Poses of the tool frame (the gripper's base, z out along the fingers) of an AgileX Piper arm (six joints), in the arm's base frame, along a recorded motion.
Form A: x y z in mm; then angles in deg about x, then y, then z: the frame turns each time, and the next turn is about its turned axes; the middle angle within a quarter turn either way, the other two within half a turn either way.
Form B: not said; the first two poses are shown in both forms.
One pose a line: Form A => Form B
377, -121, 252, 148.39, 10.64, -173.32 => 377, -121, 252, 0.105, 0.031, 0.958, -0.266
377, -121, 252, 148.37, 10.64, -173.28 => 377, -121, 252, 0.105, 0.031, 0.958, -0.266
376, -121, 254, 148.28, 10.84, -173.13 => 376, -121, 254, 0.107, 0.032, 0.957, -0.266
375, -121, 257, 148.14, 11.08, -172.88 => 375, -121, 257, 0.110, 0.033, 0.957, -0.267
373, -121, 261, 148.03, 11.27, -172.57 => 373, -121, 261, 0.112, 0.035, 0.956, -0.267
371, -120, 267, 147.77, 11.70, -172.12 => 371, -120, 267, 0.117, 0.037, 0.955, -0.269
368, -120, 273, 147.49, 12.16, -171.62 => 368, -120, 273, 0.122, 0.040, 0.954, -0.270
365, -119, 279, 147.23, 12.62, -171.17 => 365, -119, 279, 0.127, 0.042, 0.953, -0.271
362, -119, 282, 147.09, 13.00, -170.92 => 362, -119, 282, 0.131, 0.043, 0.952, -0.272
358, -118, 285, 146.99, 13.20, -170.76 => 358, -118, 285, 0.133, 0.044, 0.952, -0.272
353, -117, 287, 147.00, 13.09, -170.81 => 353, -117, 287, 0.132, 0.044, 0.952, -0.273
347, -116, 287, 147.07, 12.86, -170.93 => 347, -116, 287, 0.129, 0.044, 0.952, -0.272
